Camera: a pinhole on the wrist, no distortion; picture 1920 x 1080 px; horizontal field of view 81.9 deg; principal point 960.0 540.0 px. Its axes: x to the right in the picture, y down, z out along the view. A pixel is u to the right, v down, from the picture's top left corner.
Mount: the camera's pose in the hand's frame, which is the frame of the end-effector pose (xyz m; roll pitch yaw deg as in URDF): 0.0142 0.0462 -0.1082 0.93 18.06 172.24
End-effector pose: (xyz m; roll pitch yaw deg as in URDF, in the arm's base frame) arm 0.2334 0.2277 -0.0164 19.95 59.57 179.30
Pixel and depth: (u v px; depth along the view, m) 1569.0 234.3 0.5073
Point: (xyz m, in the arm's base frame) 0.1213 0.0912 0.4937
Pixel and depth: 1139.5 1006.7 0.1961
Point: 0.2276 0.2706 0.0884
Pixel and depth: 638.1 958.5 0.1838
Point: 0.1719 0.2749 0.0215
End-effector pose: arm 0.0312 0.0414 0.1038 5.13 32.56 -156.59
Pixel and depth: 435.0 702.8 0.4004
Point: -0.1973 -0.0107 0.3479
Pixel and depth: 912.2 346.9 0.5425
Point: -0.0380 -0.1310 0.5258
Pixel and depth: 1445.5 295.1 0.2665
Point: 0.1524 -0.0422 0.2956
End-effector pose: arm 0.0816 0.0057 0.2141 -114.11 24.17 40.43
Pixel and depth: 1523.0 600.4 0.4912
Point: -0.3829 -0.0953 0.1958
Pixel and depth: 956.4 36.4 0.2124
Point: -0.0132 -0.0469 0.0662
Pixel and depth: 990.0 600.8 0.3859
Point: -0.1841 0.0598 0.1257
